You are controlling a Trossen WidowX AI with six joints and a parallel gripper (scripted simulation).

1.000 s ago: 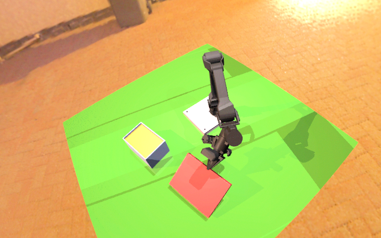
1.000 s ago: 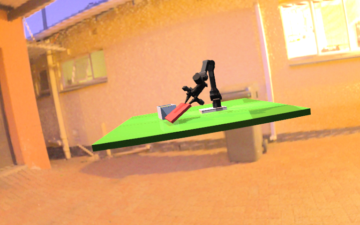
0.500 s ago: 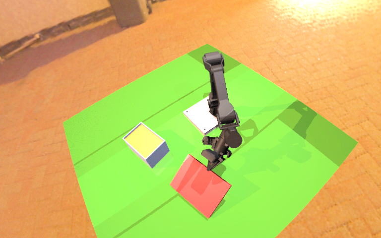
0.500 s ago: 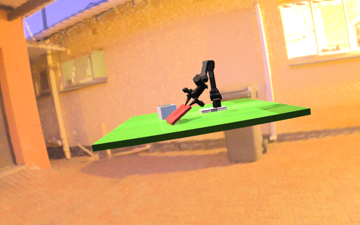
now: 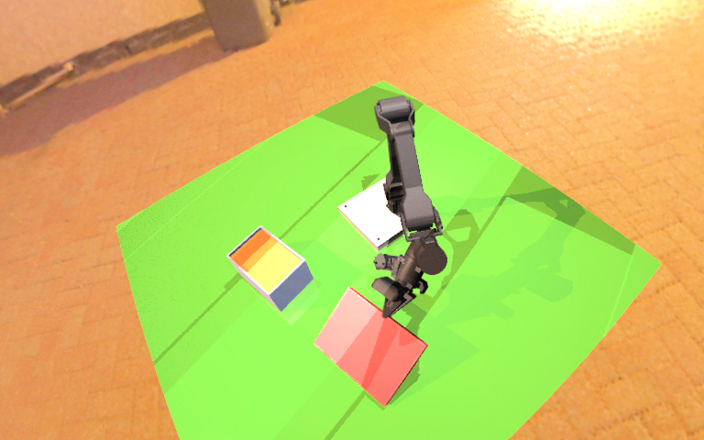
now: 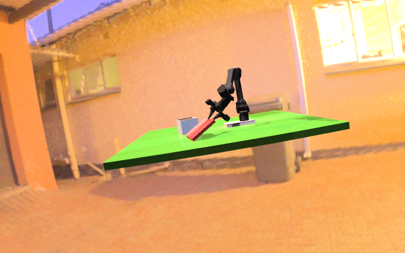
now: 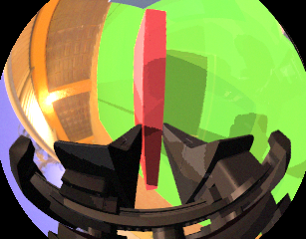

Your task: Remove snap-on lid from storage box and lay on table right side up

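Right now the red lid is 7 cm ahead of my gripper tip, 1 cm to the left of it and 4 cm below it. Also, from my gripper tip: storage box (14 cm ahead, 33 cm to the right, 4 cm below).
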